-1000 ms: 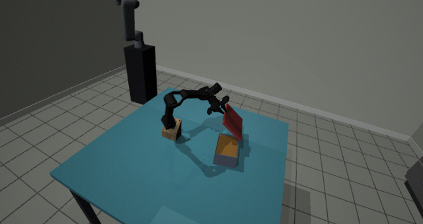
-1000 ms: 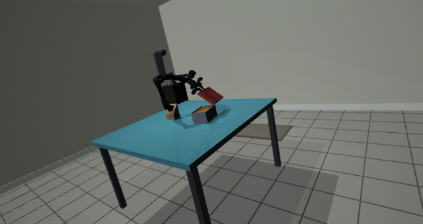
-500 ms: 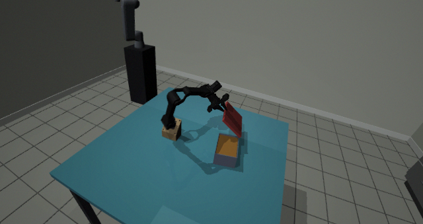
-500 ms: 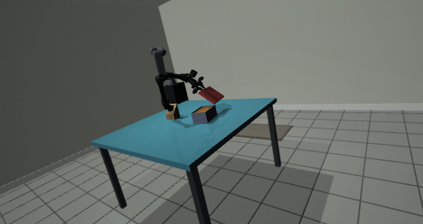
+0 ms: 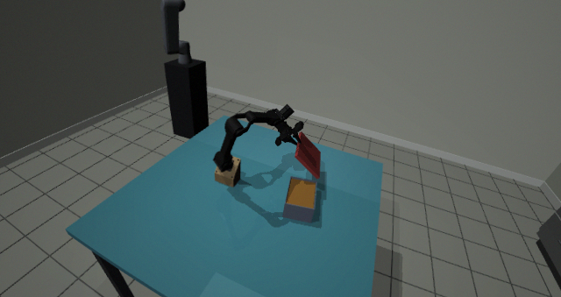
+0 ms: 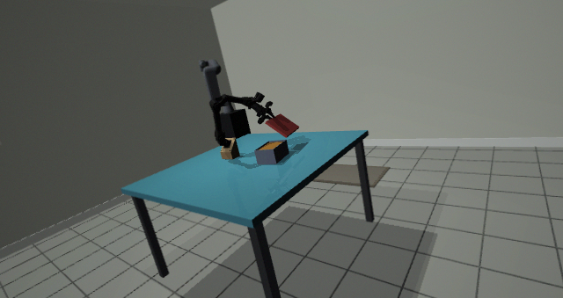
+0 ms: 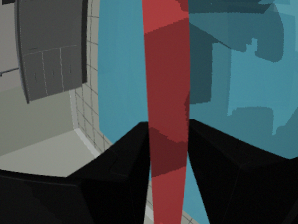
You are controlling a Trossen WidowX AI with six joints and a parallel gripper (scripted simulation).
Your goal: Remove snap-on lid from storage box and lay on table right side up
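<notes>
Right now my gripper tip is 60 mm short of the lid, 50 mm above it and 10 mm to the right of it. Round my gripper tip: storage box (220 mm to the right, 180 mm below, 90 mm ahead).
</notes>
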